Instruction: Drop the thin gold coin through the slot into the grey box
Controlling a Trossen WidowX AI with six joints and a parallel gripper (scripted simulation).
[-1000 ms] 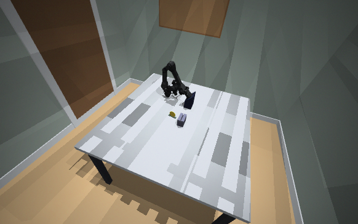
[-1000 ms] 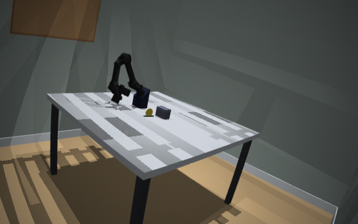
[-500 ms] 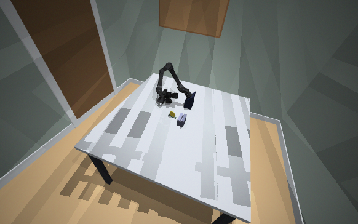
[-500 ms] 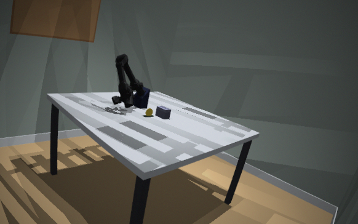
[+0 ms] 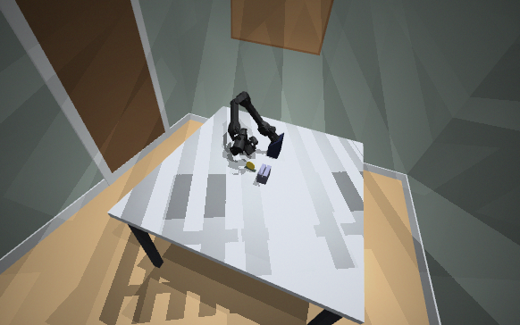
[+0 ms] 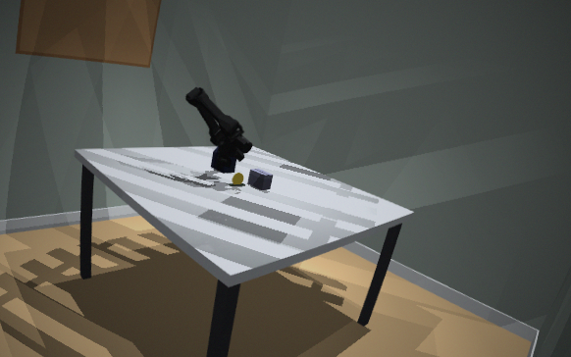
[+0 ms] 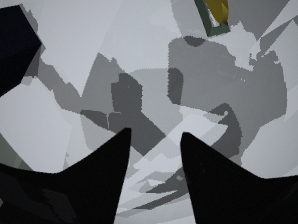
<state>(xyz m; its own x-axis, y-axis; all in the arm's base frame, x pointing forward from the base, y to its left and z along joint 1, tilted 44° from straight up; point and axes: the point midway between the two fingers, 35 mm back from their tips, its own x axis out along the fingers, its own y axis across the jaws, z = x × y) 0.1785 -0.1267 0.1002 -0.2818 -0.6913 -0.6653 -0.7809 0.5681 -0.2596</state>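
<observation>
Right now the gold coin is 7 cm ahead of my gripper tip, 7 cm to the left of it and 3 cm below it.
</observation>
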